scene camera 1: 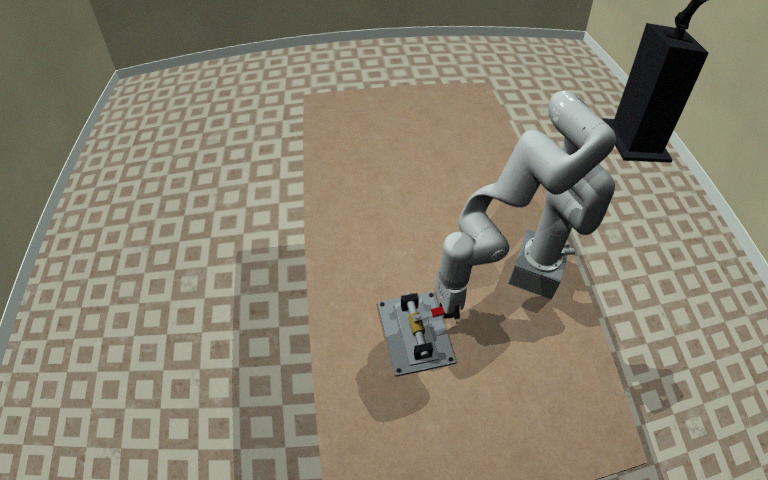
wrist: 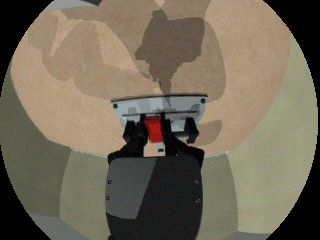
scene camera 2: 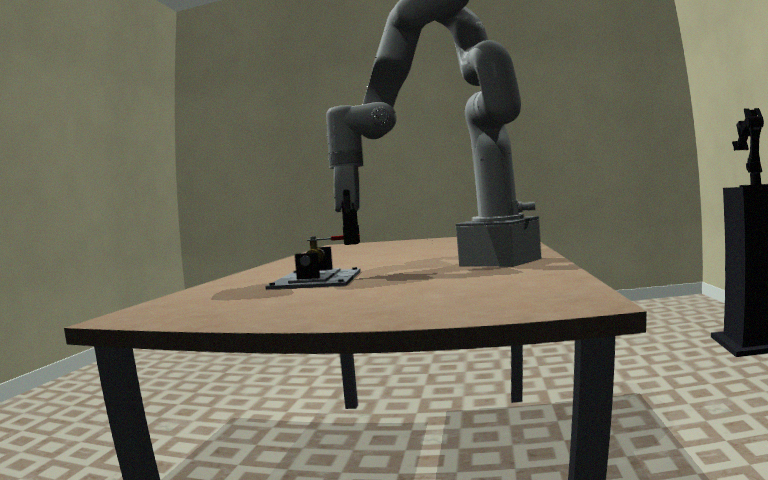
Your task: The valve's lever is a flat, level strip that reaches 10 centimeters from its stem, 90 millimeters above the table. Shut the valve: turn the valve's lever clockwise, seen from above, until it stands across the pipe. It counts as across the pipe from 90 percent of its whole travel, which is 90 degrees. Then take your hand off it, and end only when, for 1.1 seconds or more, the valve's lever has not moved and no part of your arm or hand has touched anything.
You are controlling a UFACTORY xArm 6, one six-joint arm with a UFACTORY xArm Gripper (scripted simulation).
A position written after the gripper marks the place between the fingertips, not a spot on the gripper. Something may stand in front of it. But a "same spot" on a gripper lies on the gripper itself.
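Scene:
The gripper is visible in scene camera 1 and scene camera 2, and it also appears in the wrist view (154,118). On the gripper, (scene camera 1: 456,314) and (scene camera 2: 345,206) are the same spot.

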